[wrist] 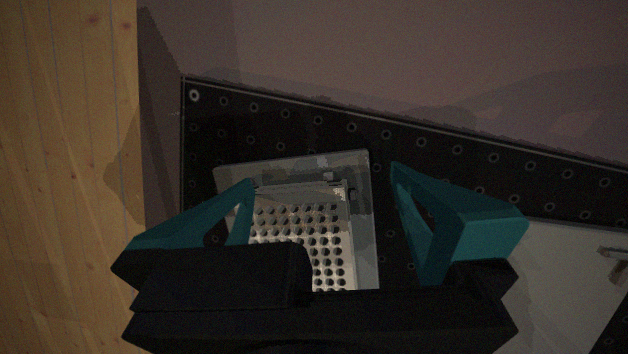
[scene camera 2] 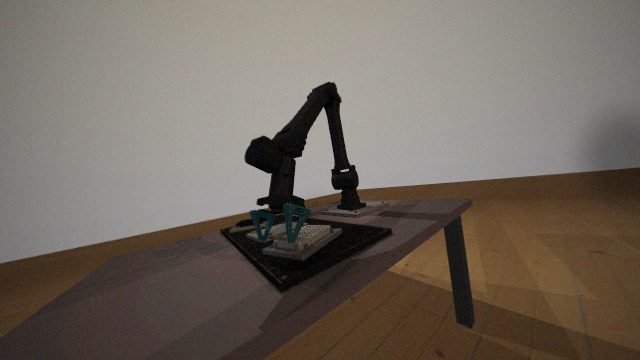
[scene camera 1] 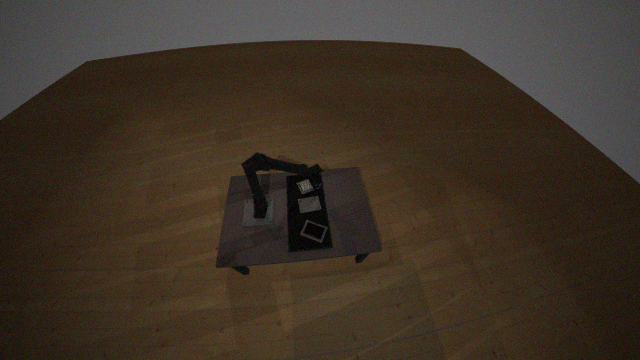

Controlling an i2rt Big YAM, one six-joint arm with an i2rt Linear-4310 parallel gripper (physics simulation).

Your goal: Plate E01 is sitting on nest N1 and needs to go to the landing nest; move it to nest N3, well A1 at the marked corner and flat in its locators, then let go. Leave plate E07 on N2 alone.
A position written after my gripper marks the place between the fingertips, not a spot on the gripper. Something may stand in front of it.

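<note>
There is a pegboard (scene camera 2: pixel 352 234) in the scene, and in the wrist view I find the same pegboard (wrist: pixel 230 127) again. As for me, I can see my gripper (scene camera 2: pixel 275 243), and the wrist view has my gripper (wrist: pixel 318 177) as well.
</note>
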